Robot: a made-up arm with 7 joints. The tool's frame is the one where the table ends. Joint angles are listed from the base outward.
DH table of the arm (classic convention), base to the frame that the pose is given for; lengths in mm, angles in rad. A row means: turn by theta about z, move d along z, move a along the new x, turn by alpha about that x. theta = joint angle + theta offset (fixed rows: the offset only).
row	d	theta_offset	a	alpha
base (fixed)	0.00	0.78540	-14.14	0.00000
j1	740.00	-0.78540	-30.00	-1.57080
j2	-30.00	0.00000	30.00	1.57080
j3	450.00	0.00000	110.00	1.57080
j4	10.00	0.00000	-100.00	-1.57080
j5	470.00	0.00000	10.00	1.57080
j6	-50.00	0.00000	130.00	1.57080
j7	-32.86	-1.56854	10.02	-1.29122
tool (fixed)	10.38	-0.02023	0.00	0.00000
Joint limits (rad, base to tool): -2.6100..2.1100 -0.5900..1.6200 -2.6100..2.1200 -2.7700..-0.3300 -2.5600..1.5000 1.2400..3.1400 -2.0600..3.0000
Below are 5 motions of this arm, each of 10 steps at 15 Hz.
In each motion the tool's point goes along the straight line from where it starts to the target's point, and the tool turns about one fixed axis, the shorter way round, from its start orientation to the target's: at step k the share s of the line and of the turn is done. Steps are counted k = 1, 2, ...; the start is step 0. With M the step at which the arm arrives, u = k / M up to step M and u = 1 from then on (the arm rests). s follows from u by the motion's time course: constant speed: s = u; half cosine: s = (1 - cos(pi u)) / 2; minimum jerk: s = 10 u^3 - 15 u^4 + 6 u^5.
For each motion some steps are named. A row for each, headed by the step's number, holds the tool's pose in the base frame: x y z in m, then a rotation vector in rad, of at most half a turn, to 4 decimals.
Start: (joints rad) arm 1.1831 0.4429 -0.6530 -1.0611 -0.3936 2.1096 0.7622
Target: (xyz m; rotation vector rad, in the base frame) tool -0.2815 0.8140 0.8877 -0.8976 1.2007 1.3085
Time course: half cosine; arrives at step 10
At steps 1, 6, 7, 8, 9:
1: 0.5464 0.6179 1.3066 0.6284 0.7713 1.3625
6: 0.0117 0.7445 1.0360 -0.3459 1.0876 1.3876
7: -0.1066 0.7726 0.9762 -0.5676 1.1388 1.3639
8: -0.2005 0.7948 0.9287 -0.7445 1.1741 1.3372
9: -0.2607 0.8091 0.8982 -0.8583 1.1942 1.3164

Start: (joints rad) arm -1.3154 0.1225 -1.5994 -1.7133 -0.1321 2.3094 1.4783
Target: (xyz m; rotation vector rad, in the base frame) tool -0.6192 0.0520 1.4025 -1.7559 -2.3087 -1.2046
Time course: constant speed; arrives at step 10
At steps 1, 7, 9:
1: -0.6746 -0.2491 1.3093 -0.2026 -1.8528 -1.6495
7: -0.6377 -0.0484 1.3714 -1.2161 -2.2266 -1.4319
9: -0.6254 0.0185 1.3921 -1.5747 -2.2907 -1.2900

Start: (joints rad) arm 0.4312 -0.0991 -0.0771 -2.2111 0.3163 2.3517 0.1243
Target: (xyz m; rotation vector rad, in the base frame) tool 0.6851 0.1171 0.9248 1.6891 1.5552 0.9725
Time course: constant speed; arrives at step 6
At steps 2, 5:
2: 0.6349 0.1701 1.0484 1.5442 1.3236 1.2782
5: 0.6725 0.1304 0.9557 1.6556 1.4993 1.0524

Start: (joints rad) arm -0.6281 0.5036 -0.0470 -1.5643 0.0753 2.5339 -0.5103
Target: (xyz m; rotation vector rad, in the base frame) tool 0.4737 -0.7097 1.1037 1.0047 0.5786 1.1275
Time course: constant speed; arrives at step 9
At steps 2, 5, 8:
2: 0.6414 -0.5750 1.0322 1.0511 0.9413 0.9860
5: 0.5696 -0.6327 1.0628 1.0339 0.7866 1.0501
8: 0.4977 -0.6905 1.0935 1.0127 0.6308 1.1090

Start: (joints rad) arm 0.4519 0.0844 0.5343 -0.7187 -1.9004 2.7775 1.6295
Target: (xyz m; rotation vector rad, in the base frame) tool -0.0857 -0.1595 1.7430 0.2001 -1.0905 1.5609
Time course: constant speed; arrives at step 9
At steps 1, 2, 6, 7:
1: 0.1787 0.3360 1.5642 -0.1471 -0.6830 1.9585
2: 0.1457 0.2740 1.5866 -0.1025 -0.7383 1.9136
6: 0.0135 0.0263 1.6760 0.0726 -0.9470 1.7201
7: -0.0196 -0.0356 1.6983 0.1154 -0.9961 1.6683

